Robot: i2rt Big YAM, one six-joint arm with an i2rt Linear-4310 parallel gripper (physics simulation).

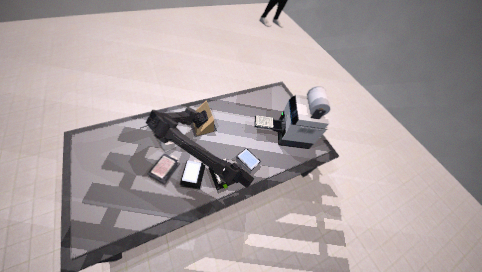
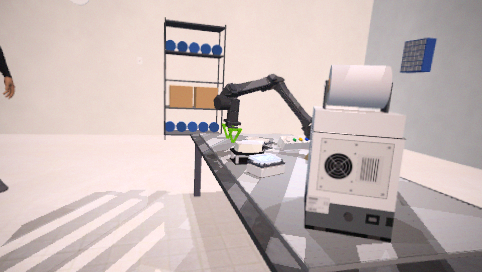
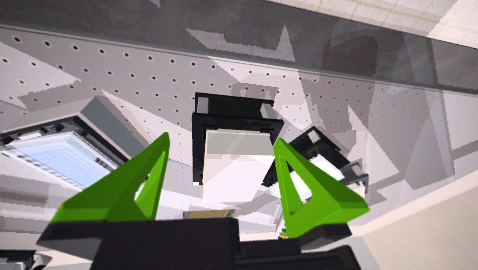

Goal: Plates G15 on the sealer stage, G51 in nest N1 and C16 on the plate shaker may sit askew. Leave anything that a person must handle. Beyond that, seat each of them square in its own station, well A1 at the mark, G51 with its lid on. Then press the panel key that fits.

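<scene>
My gripper [image 1: 225, 186] [image 2: 232, 134] [image 3: 225, 139] is open and empty, its green fingertips apart above a pale plate [image 2: 248, 146] [image 3: 235, 172] in a raised black nest [image 3: 198, 150]; its label and the nest's do not show. The blue-topped plate C16 [image 1: 248, 159] [image 2: 266, 159] [image 3: 65, 157] lies on the plate shaker [image 2: 266, 170] [image 3: 112, 125]. G15 [image 1: 264, 121] lies on the sealer stage, too small to judge for squareness. A white-topped plate [image 1: 192, 171] and a pinkish plate [image 1: 164, 167] sit in other black nests. Which is G51 I cannot tell.
The sealer [image 1: 305, 127] [image 2: 355, 162] with its film roll [image 1: 318, 100] [image 2: 360, 87] stands at one table end. A panel with coloured keys [image 2: 292, 143] lies beyond the nests. A brown wedge [image 1: 207, 125] stands by the arm. A person [image 1: 274, 12] [image 2: 6, 80] stands away from the table.
</scene>
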